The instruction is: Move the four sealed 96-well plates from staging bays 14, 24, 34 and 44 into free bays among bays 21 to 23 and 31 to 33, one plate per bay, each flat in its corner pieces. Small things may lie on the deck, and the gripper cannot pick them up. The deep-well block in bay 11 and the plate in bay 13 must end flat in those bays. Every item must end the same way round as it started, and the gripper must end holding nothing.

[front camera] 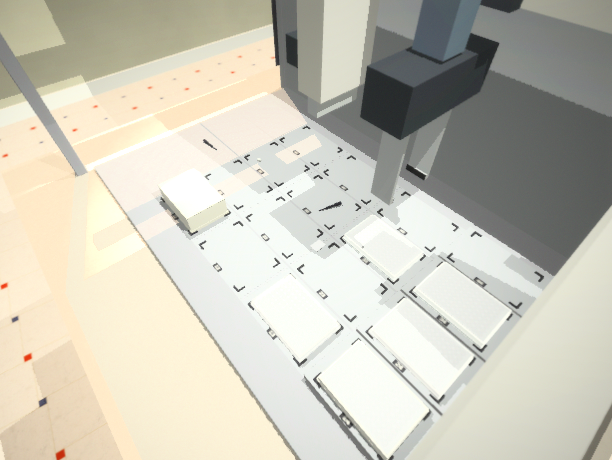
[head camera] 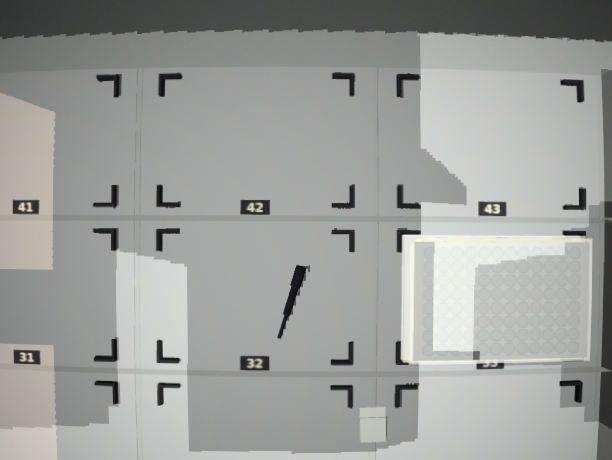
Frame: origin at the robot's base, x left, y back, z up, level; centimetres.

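Where they show: gripper, between the fingertips: (front camera: 399, 185); robot's base, origin of its link: (front camera: 162, 198).
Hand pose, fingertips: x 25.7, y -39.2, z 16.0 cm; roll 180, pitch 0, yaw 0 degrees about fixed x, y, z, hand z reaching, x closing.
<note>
Things, the pixels of their top centre, and the offset from my fingertips. "*": a spot on its surface instead.
- bay 14, a spot on its surface: (front camera: 372, 400) * dx -22.1, dy -17.1, dz -13.1 cm
- bay 24, a spot on its surface: (front camera: 422, 347) * dx -11.3, dy -17.0, dz -13.1 cm
- bay 34, a spot on its surface: (front camera: 462, 302) * dx -0.6, dy -16.7, dz -13.1 cm
- sealed plate, centre of its top: (head camera: 503, 301) (front camera: 383, 243) dx +0.0, dy +0.0, dz -14.5 cm
- bay 13 plate, centre of its top: (front camera: 294, 311) dx -21.4, dy +0.0, dz -14.5 cm
- deep-well block, centre of its top: (front camera: 190, 191) dx -21.4, dy +32.8, dz -11.8 cm
- black pen-like thing, centre of its top: (head camera: 289, 304) (front camera: 330, 205) dx -0.3, dy +14.0, dz -15.2 cm
- small pale block, centre of its top: (head camera: 372, 424) (front camera: 317, 245) dx -8.9, dy +8.3, dz -15.9 cm
- tiny white ball, centre of its top: (front camera: 258, 159) dx -2.5, dy +36.3, dz -15.6 cm
- black thing, centre of its top: (front camera: 209, 143) dx -8.3, dy +48.9, dz -15.2 cm
My gripper (front camera: 402, 187) hangs raised over the deck's far side, its jaws apart with nothing between them. Sealed plates stand in bay 14 (front camera: 372, 400), bay 24 (front camera: 422, 347) and bay 34 (front camera: 462, 302). Another sealed plate (front camera: 385, 247) (head camera: 500, 300) lies in bay 33 and looks flat, covering part of the label; some corner pieces are hidden. Bay 44 holds no plate. The bay 13 plate (front camera: 295, 317) looks flat. The deep-well block (front camera: 192, 200) stands in bay 11. The gripper does not show in the head view.
A black pen-like thing (front camera: 330, 206) (head camera: 293, 300) lies in bay 32. A small pale block (front camera: 317, 245) (head camera: 373, 429) lies between bays 22 and 23. A tiny white ball (front camera: 259, 160) lies in bay 31. Another black thing (front camera: 210, 144) lies beyond the bays. A pale column (front camera: 335, 50) stands behind.
</note>
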